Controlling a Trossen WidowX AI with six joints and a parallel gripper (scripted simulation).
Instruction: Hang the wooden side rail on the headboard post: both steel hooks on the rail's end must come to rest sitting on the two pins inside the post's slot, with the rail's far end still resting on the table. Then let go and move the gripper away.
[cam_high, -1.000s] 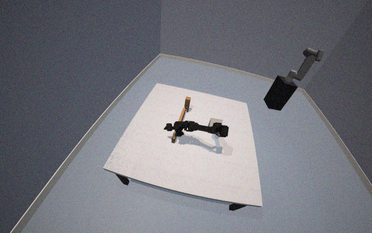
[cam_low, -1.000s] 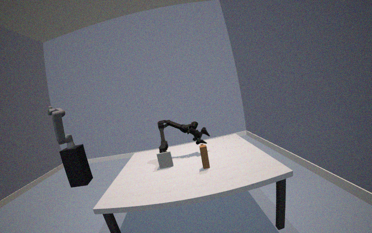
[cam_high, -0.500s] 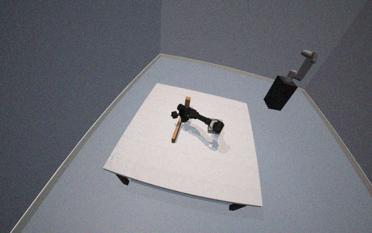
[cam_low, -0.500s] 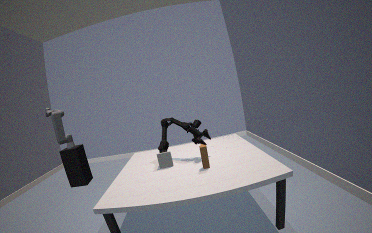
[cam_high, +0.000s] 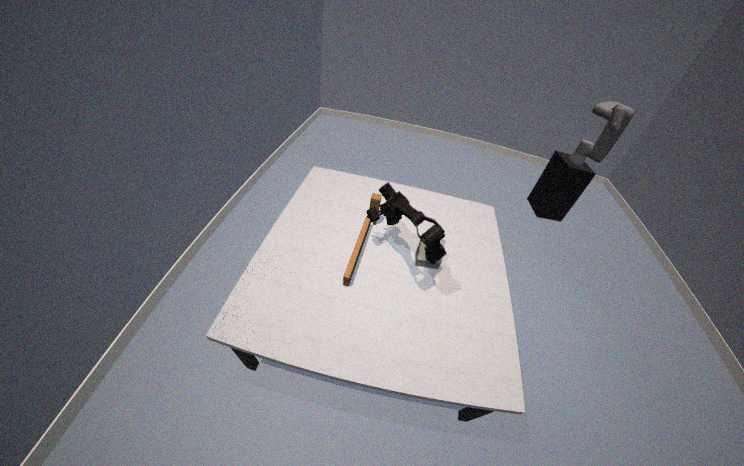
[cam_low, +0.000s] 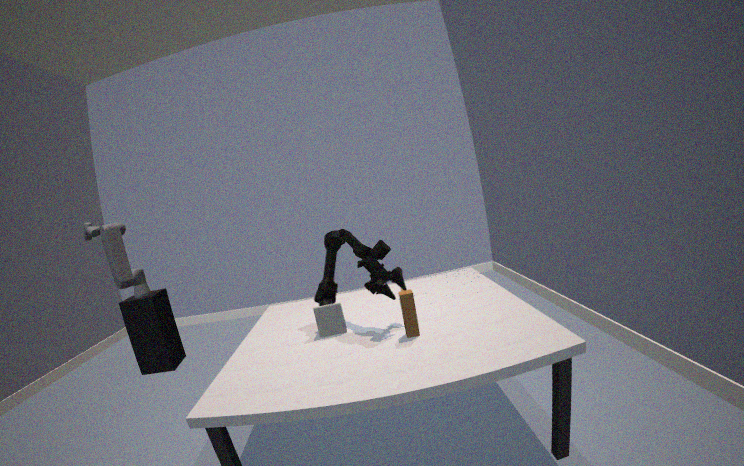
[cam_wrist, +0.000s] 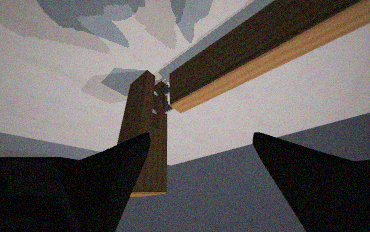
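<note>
Now: gripper tip 10 cm to the left of the wooden headboard post and 6 cm above it.
</note>
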